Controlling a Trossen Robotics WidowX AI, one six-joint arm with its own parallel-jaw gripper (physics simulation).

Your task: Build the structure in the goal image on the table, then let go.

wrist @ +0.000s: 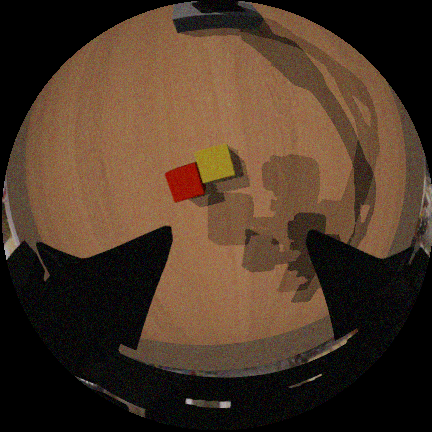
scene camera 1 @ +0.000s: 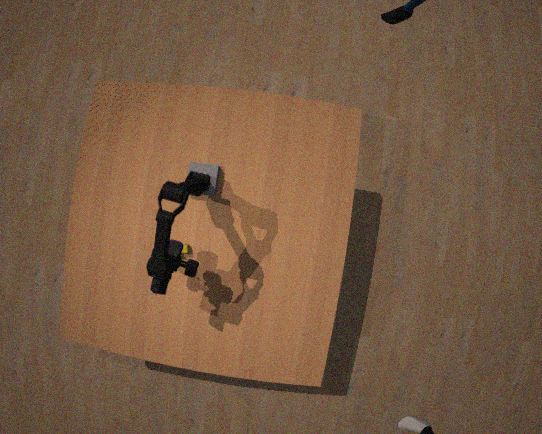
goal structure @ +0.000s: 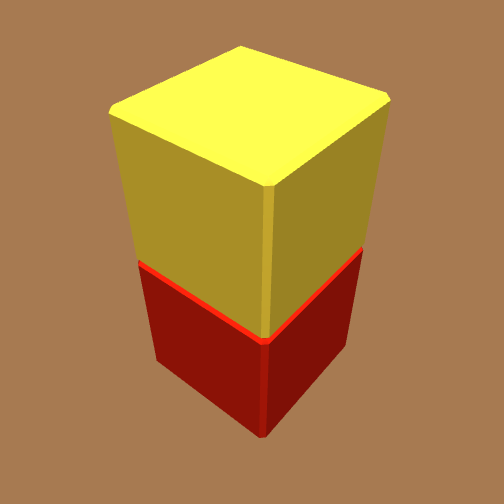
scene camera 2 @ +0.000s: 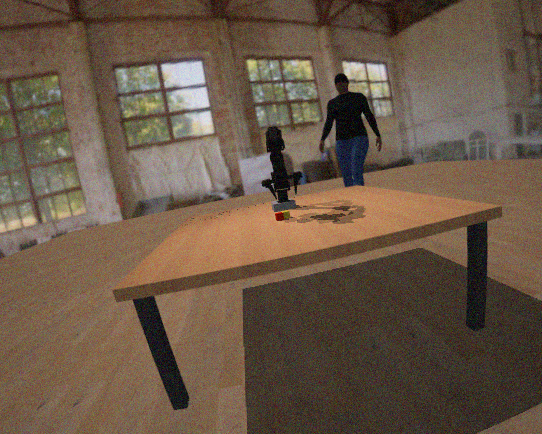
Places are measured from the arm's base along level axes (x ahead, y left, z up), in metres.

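Pixels of known places: gripper, fingertip midpoint: (wrist: 243, 235) (scene camera 1: 180, 260) (scene camera 2: 286, 197); arm's base, origin of the base link: (scene camera 1: 201, 182) (scene camera 2: 283, 201).
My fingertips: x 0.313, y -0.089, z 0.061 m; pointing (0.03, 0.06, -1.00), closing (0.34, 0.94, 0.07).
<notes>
For each thing: its middle in the pictures, then the offset to it from my fingertips. Level surfaces: height alone.
- red cube, body centre: (wrist: 186, 180) (scene camera 2: 279, 216) dy -0.039, dx -0.032, dz -0.087 m
- yellow cube, body centre: (wrist: 214, 161) (scene camera 1: 184, 248) (scene camera 2: 285, 214) dy -0.004, dx -0.040, dz -0.087 m
- wooden table, its level: dz -0.103 m
A red cube (scene camera 2: 279, 216) (wrist: 185, 182) and a yellow cube (scene camera 1: 185, 248) (scene camera 2: 286, 215) (wrist: 215, 163) rest side by side on the table, slightly offset, with sides touching or nearly so. The red cube is hidden by the arm in scene camera 1. My gripper (scene camera 1: 183, 258) (wrist: 243, 235) is open and empty, raised above the table. In the wrist view both cubes lie beyond the fingertips, with the red cube nearer the left finger and the yellow cube a little farther out.
The grey arm base (scene camera 1: 204, 169) (scene camera 2: 284, 205) (wrist: 217, 23) stands on the wooden table (scene camera 1: 280, 150) (scene camera 2: 210, 255) beyond the cubes in the wrist view. Arm shadows fall beside the cubes. A person (scene camera 2: 350, 117) stands behind the table.
</notes>
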